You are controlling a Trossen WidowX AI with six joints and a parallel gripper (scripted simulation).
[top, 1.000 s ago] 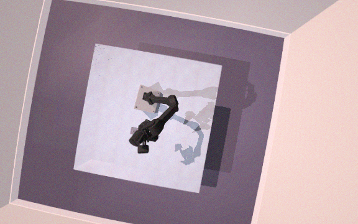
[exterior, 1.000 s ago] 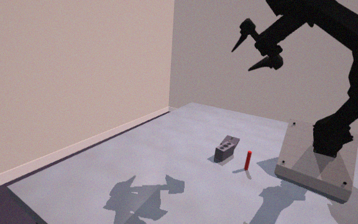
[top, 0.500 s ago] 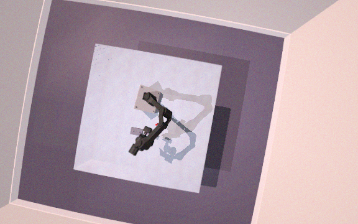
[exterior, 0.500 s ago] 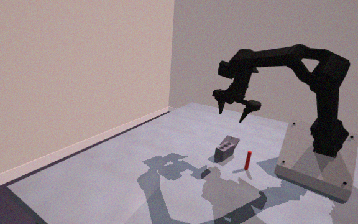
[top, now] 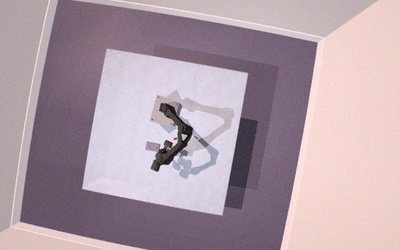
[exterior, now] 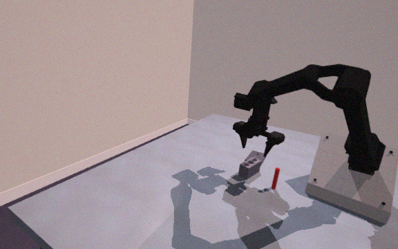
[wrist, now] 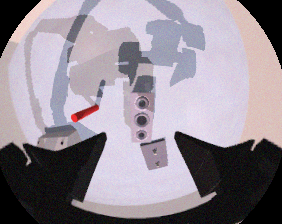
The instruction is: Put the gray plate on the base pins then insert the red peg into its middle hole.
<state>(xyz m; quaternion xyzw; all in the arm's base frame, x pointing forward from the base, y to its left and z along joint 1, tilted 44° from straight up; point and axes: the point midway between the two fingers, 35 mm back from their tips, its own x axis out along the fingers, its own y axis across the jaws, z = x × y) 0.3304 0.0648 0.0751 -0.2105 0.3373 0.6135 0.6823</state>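
My gripper tip is 6 cm above the gray plate. Also, from my gripper tip: red peg (10 cm behind, 6 cm below, 4 cm to the left).
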